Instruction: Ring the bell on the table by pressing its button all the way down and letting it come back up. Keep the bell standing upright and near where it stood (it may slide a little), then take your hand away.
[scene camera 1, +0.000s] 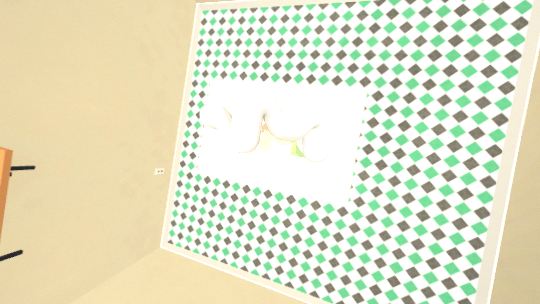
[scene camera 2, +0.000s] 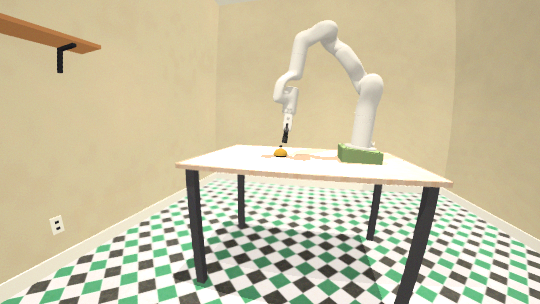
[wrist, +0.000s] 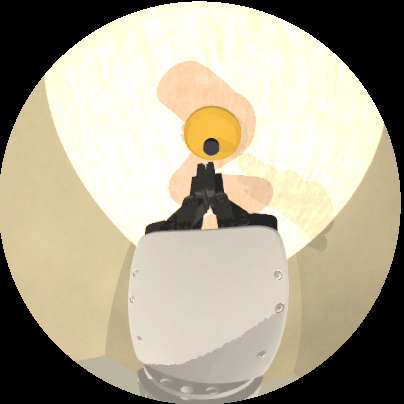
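Note:
A yellow-orange dome bell (scene camera 2: 280, 153) (wrist: 212, 122) stands upright on the table (scene camera 2: 320, 172) (wrist: 120, 100). Its dark round button (wrist: 211, 146) shows on top of the dome. My gripper (scene camera 2: 284, 142) (wrist: 207, 172) is shut and empty, pointing down. In scene camera 2 its tips are a little above the button and slightly to the right of it, with a small gap. In the wrist view the tips lie just below the bell's near edge, close to the button. In scene camera 1 the arm hides the bell.
The arm stands on a green base block (scene camera 2: 360, 154) at the right of the table. An orange wall shelf (scene camera 2: 45, 35) (scene camera 1: 4, 190) is on the wall, away from the table. The arm's shadow falls across the table around the bell.

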